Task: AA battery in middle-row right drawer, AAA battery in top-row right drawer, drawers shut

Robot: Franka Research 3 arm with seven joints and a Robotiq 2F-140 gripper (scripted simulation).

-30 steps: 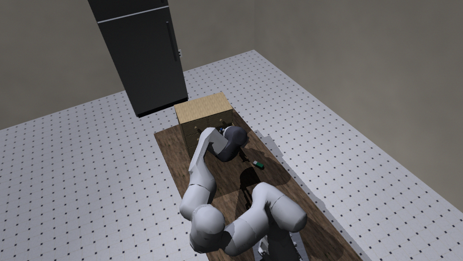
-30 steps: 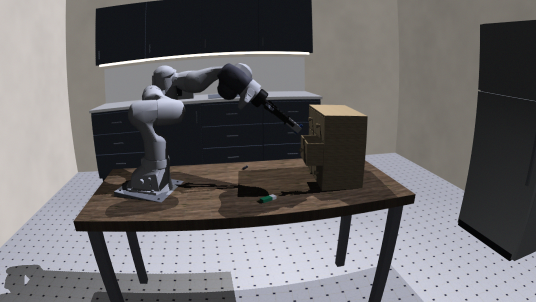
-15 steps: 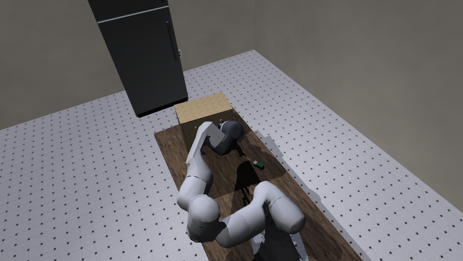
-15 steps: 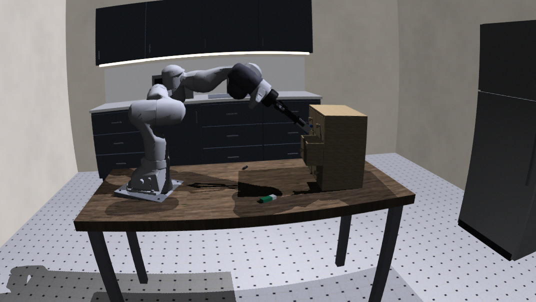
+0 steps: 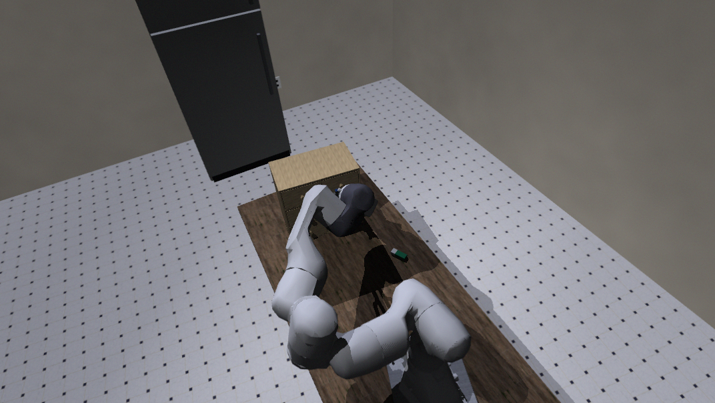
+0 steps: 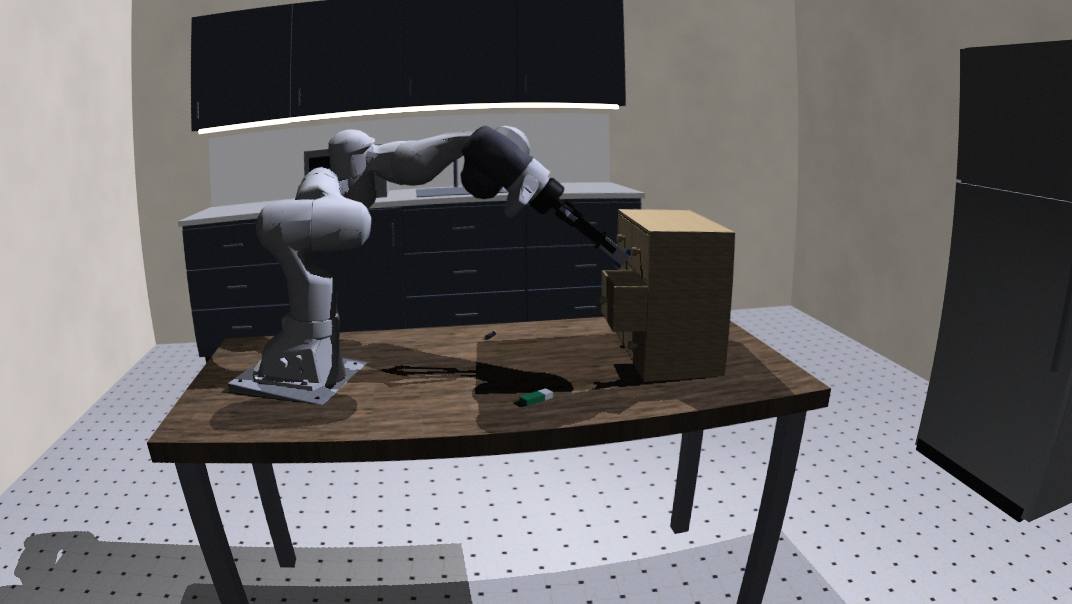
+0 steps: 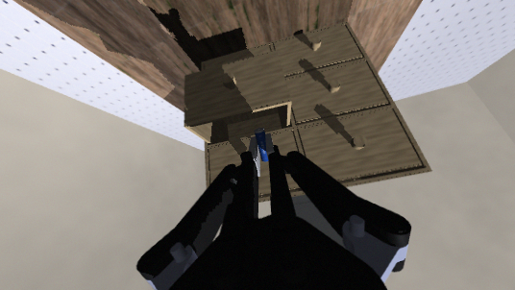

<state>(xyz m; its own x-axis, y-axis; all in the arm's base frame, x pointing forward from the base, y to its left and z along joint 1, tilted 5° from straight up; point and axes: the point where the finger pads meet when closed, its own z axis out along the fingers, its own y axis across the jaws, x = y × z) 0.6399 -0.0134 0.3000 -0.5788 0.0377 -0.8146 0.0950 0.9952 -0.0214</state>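
My hand is 20 mm short of the blue battery and 20 mm above it. The rest, counted from my hand: dark battery: 250 mm to the left, 250 mm below, 240 mm behind.
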